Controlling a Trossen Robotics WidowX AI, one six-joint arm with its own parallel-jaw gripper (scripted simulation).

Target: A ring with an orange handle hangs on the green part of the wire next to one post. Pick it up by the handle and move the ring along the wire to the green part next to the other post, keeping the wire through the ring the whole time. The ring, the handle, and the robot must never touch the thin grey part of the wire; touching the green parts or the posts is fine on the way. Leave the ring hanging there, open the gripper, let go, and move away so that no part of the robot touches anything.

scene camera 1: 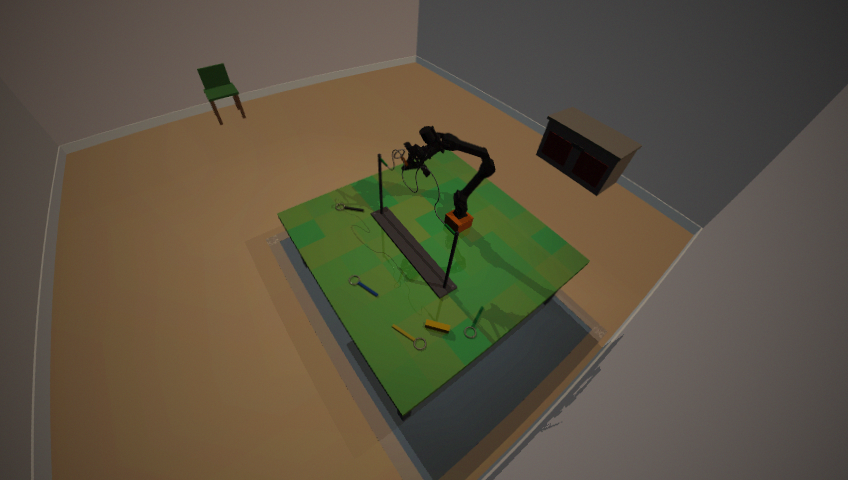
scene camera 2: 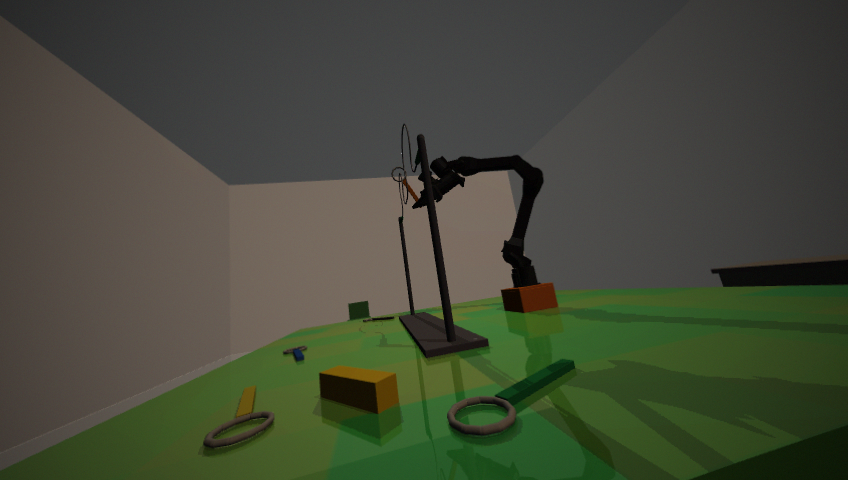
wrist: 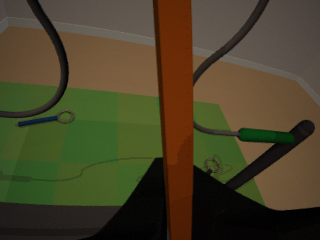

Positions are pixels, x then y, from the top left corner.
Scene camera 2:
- green ring: 512,395
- yellow ring: 245,411
